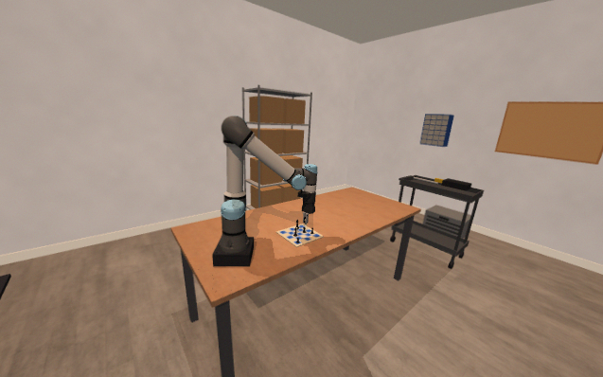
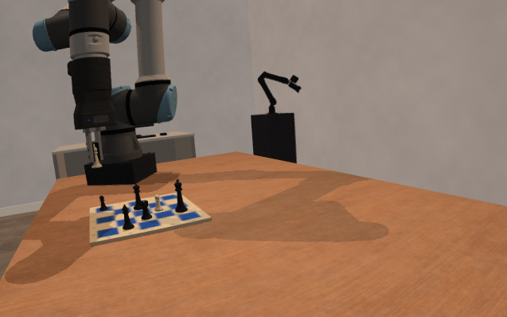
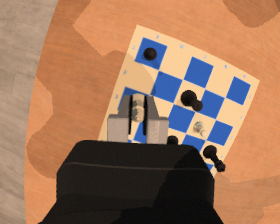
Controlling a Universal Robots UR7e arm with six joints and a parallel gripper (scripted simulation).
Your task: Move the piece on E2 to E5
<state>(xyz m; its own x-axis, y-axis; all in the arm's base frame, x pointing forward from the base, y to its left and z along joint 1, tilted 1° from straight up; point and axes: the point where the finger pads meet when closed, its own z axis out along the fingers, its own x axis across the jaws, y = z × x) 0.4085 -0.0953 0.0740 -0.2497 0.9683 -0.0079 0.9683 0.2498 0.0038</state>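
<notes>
Now: hand 30 mm short of the blue-and-cream chessboard, 80 mm to the right of it and 140 mm above it. Also, from my hand: tall black chess piece (70 mm ahead, 150 mm to the left, 100 mm below); white pawn (10 mm below).
</notes>
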